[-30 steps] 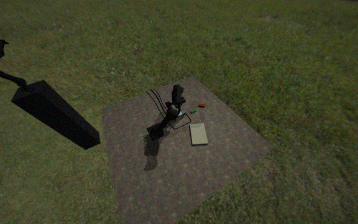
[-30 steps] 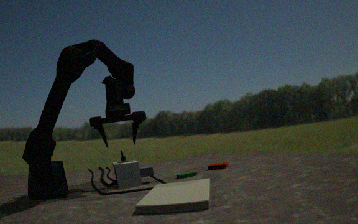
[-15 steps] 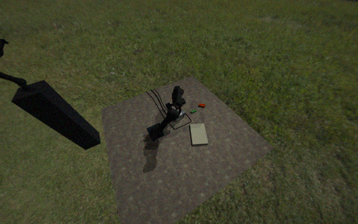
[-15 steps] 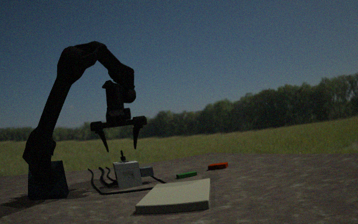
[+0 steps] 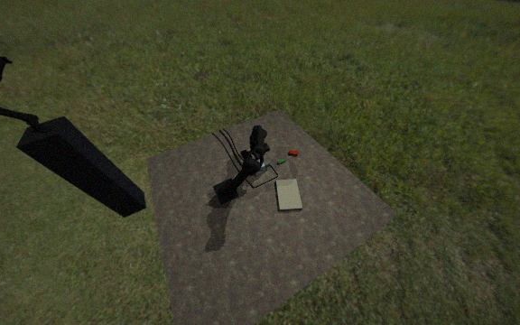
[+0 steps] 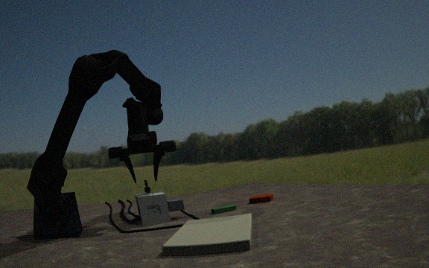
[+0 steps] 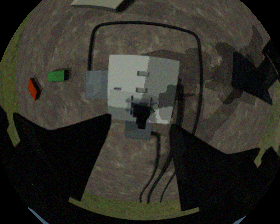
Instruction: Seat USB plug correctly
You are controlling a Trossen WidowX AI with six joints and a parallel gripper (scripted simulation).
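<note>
Right now the dark USB plug is 20 mm below my gripper tip. Also, from my gripper tip: green piece: 190 mm ahead, 40 mm to the right, 100 mm below; flat pale slab: 70 mm ahead, 300 mm to the right, 100 mm below; orange piece: 320 mm ahead, 20 mm to the right, 100 mm below.
</note>
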